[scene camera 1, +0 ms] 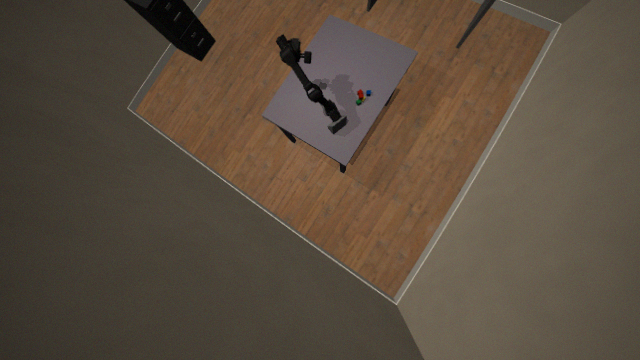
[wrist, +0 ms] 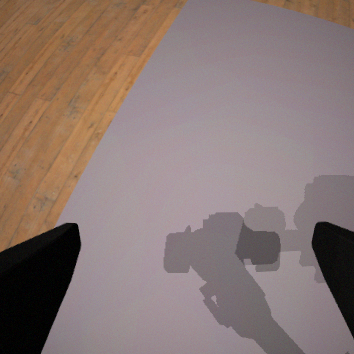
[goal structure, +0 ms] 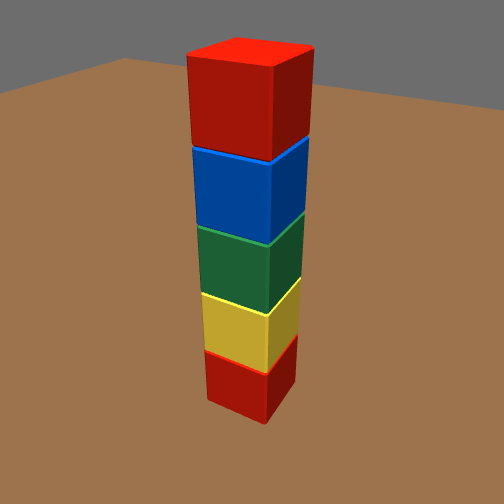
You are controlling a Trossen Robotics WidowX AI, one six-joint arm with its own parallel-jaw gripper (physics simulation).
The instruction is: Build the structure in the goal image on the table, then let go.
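Places are measured from the arm's base along level axes (x ahead, y left, z up), in millimetres.
Where they show: gripper, between the fingertips: [scene camera 1: 300, 56] [wrist: 197, 235]; arm's base, origin of its link: [scene camera 1: 337, 119].
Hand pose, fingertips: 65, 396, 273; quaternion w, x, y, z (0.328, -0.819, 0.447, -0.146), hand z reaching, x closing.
Observation:
Things, the pixels of their top centre, and the offset from my fingertips, as dx, dy, dz. Level surfaces: height alone.
- grey-purple table, height of its surface: dz -354
- blue block, centre of its top: [scene camera 1: 368, 92] +289, -404, -321
- green block, centre of its top: [scene camera 1: 358, 101] +180, -399, -321
- small yellow block, centre of its top: [scene camera 1: 362, 97] +221, -402, -321
Small blocks lie close together on the grey-purple table [scene camera 1: 330, 145] [wrist: 165, 150]. The red [scene camera 1: 360, 94] is in the middle; whether it is one block or two is too small to tell. A blue block [scene camera 1: 368, 93] sits a little apart to its right. A green block [scene camera 1: 359, 102] is below it, with a small yellow block [scene camera 1: 363, 99] close by, partly hidden. My gripper [scene camera 1: 300, 56] [wrist: 197, 235] is open and empty, above the table's upper-left edge, well away from the blocks. Its far finger is partly hidden by the arm in the scene view. The blocks do not show in the wrist view.
The arm's base [scene camera 1: 337, 124] stands toward the table's lower end, and the arm stretches to the upper left. Its shadows fall on the table. A black drawer cabinet [scene camera 1: 192, 40] stands on the wooden floor [scene camera 1: 300, 175] [wrist: 60, 90] at the upper left.

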